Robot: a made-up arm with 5 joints.
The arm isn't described. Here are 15 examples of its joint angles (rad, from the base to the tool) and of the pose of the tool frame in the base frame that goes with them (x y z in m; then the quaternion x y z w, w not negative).
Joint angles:
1: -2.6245 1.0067 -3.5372 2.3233 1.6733
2: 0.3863 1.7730 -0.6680 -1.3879 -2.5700
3: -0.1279 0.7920 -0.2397 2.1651 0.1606
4: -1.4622 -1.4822 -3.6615 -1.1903 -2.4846
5: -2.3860 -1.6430 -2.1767 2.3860 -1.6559
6: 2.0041 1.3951 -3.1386 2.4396 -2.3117
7: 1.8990 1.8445 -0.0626 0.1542 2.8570
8: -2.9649 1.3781 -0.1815 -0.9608 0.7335
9: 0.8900 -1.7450 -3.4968 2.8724 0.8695
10: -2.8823 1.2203 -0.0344 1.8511 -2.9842
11: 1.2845 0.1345 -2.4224 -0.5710 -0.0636
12: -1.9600 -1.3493 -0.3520 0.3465 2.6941
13: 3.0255 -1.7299 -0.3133 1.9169 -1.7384
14: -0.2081 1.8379 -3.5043 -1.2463 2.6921
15: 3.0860 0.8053 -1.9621 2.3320 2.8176
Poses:
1: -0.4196 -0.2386 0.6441 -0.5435 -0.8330 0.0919 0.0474
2: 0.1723 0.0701 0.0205 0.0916 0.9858 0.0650 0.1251
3: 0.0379 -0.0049 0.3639 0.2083 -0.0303 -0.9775 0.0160
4: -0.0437 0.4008 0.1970 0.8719 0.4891 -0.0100 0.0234
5: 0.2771 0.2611 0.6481 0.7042 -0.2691 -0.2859 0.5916
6: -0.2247 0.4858 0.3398 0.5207 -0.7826 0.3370 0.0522
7: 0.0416 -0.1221 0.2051 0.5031 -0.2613 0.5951 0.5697
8: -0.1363 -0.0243 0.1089 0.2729 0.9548 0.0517 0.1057
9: -0.2984 -0.3684 0.3441 -0.3766 -0.0039 -0.5904 0.7139
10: 0.0183 0.0049 0.3804 -0.0522 -0.0027 -0.9770 0.2066
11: 0.0555 0.1886 1.0048 -0.1101 -0.0879 -0.8112 0.5675
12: -0.0374 -0.0913 0.6503 0.5347 0.5668 -0.5850 0.2249
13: -0.0032 0.0004 0.4591 0.7236 -0.6873 -0.0505 0.0379
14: 0.4480 -0.0946 0.4595 -0.0137 0.1134 -0.3208 0.9402
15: -0.4377 0.0244 0.3725 0.8248 0.1114 0.5444 0.1046
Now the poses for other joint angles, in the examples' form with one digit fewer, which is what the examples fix.
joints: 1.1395 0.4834 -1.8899 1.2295 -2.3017
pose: 0.230 0.500 0.537 -0.149 0.985 0.074 0.049
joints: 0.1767 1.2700 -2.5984 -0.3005 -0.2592
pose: 0.652 0.116 0.502 0.670 0.148 0.727 0.030
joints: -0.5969 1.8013 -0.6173 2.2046 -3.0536
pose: 0.000 0.000 0.238 0.041 0.116 -0.250 0.960
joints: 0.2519 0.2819 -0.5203 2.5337 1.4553
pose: 0.108 0.028 0.420 0.339 -0.232 -0.599 0.687
